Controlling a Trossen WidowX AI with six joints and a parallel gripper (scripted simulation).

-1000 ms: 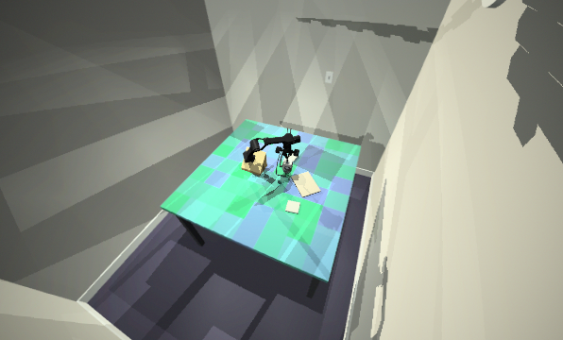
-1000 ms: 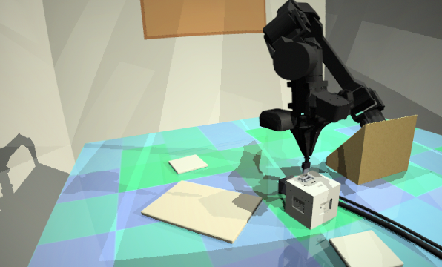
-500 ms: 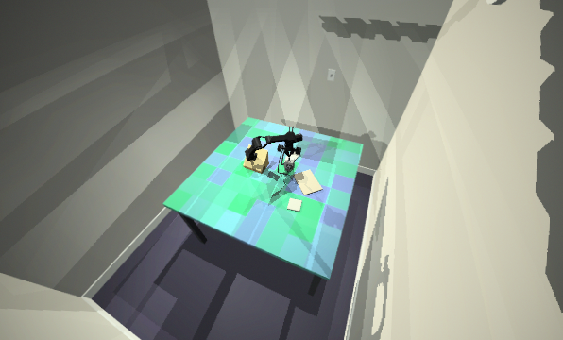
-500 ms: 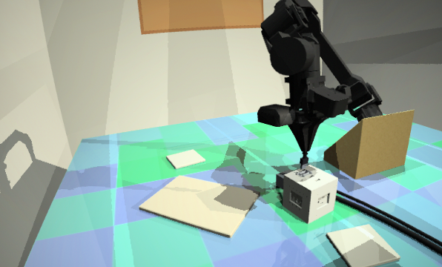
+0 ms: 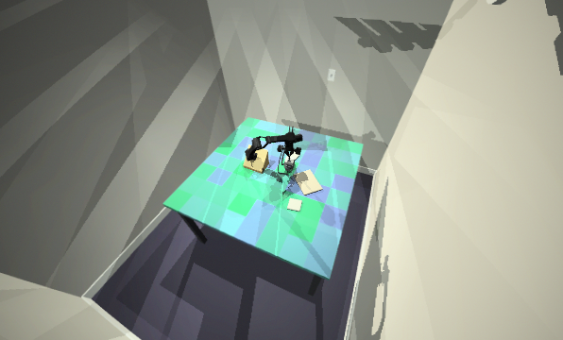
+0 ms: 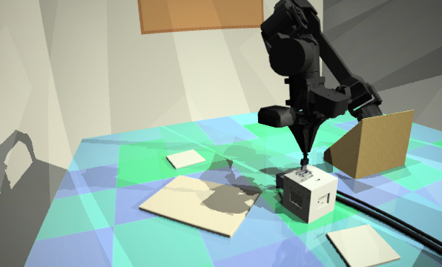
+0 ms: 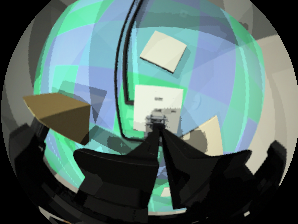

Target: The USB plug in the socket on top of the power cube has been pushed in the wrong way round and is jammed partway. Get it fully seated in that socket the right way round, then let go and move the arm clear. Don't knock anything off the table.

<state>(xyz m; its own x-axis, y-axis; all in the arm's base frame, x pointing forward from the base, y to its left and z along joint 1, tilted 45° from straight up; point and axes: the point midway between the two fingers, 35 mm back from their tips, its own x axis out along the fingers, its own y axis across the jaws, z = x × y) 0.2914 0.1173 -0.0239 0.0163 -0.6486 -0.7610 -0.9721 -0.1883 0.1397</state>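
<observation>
Right now the small dark USB plug is 20 mm below my gripper tip. From my gripper tip the other things lie so: USB socket (50 mm below); then large cream board (200 mm ahead, 90 mm to the right, 120 mm below).
</observation>
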